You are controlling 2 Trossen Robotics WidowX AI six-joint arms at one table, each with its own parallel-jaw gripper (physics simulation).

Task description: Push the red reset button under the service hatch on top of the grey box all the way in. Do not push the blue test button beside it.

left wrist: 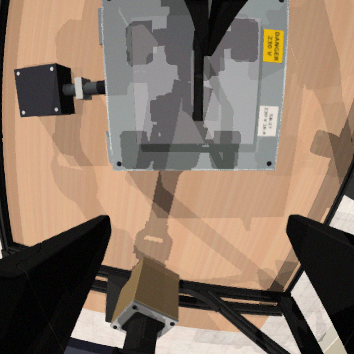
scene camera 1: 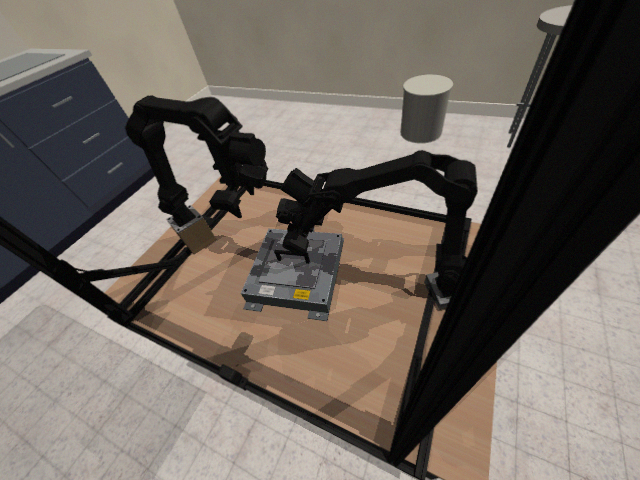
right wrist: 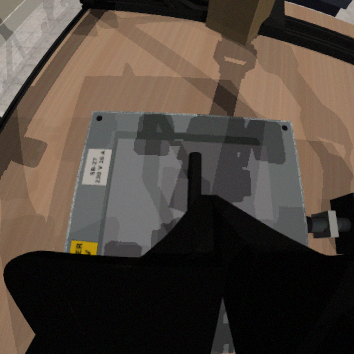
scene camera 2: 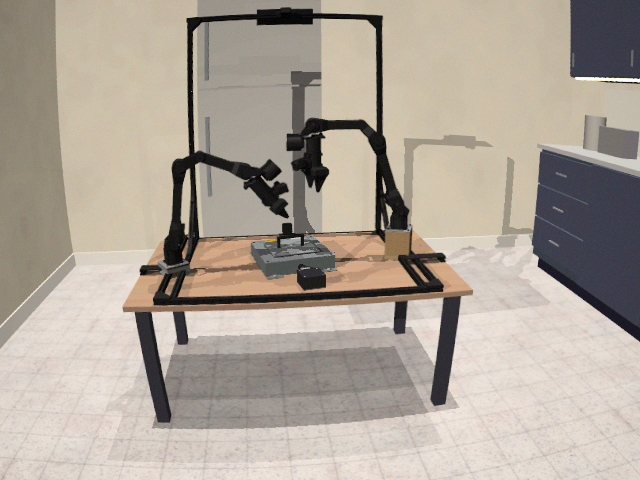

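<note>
The grey box (scene camera 1: 286, 303) (scene camera 2: 284, 266) (left wrist: 120, 125) (right wrist: 80, 215) stands on the table. Its service hatch (scene camera 1: 289, 276) (left wrist: 235, 100) (right wrist: 140, 190) lies flat and closed on top. The hatch's black bar handle (scene camera 1: 285, 252) (scene camera 2: 290, 236) (left wrist: 198, 95) (right wrist: 195, 172) stands up from it. The red and blue buttons do not show. My right gripper (scene camera 1: 293, 250) (scene camera 2: 284, 214) (left wrist: 205, 52) (right wrist: 206, 203) is shut and empty, above the handle in scene camera 2. My left gripper (scene camera 1: 244, 200) (scene camera 2: 314, 187) (left wrist: 199, 223) is open and empty, high above the table.
A black block (scene camera 2: 311, 277) (left wrist: 44, 90) with a short connector sits beside the grey box. A brown mounting block (scene camera 1: 196, 235) (scene camera 2: 398, 242) (left wrist: 150, 287) carries the left arm. Black frame bars run around the table, with uprights and a crossbar overhead.
</note>
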